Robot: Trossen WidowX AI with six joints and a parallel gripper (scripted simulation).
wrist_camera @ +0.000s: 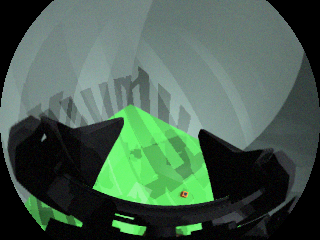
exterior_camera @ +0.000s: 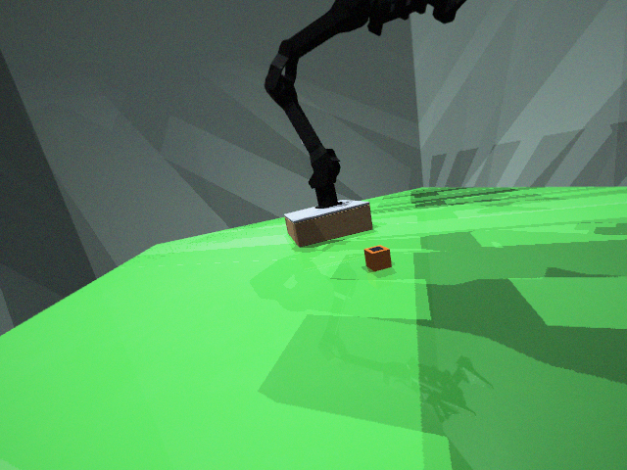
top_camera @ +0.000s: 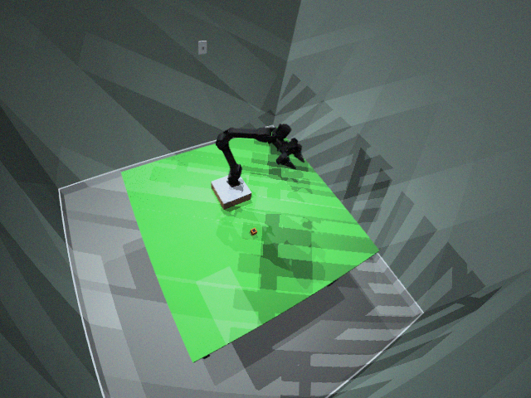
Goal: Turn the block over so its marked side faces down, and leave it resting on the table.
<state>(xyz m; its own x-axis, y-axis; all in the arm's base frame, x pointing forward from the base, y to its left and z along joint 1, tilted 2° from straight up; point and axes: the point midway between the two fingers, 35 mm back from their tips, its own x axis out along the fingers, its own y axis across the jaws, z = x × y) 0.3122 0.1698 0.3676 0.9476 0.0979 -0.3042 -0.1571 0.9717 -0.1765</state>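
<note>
Right now the orange block is 10 mm ahead of my gripper tip, 260 mm to the right of it and 420 mm below it.
</note>
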